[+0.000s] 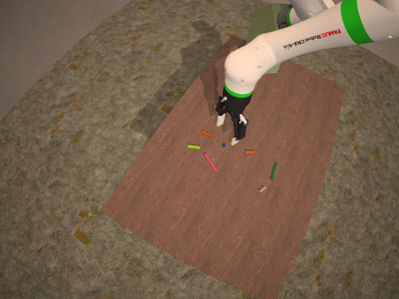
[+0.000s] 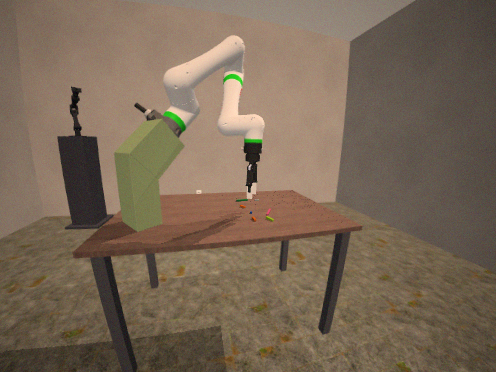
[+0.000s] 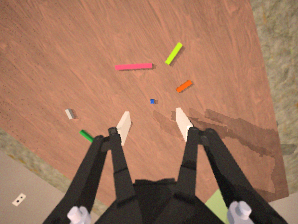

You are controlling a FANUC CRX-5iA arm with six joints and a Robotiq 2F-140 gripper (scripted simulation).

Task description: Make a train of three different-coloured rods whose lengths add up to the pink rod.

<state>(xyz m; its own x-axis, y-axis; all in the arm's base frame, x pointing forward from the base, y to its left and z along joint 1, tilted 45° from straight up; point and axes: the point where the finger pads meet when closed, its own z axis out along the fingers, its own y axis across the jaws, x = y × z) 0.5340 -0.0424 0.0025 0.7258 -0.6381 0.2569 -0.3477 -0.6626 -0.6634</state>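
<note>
Now: the grey rod 230 mm to the left of my hand, 120 mm below it and 90 mm ahead of it. The rest, counted from my hand: blue rod: 120 mm below; lime rod: 120 mm below, 100 mm to the right, 80 mm ahead; pink rod: 120 mm below, 100 mm ahead, 10 mm to the right.
</note>
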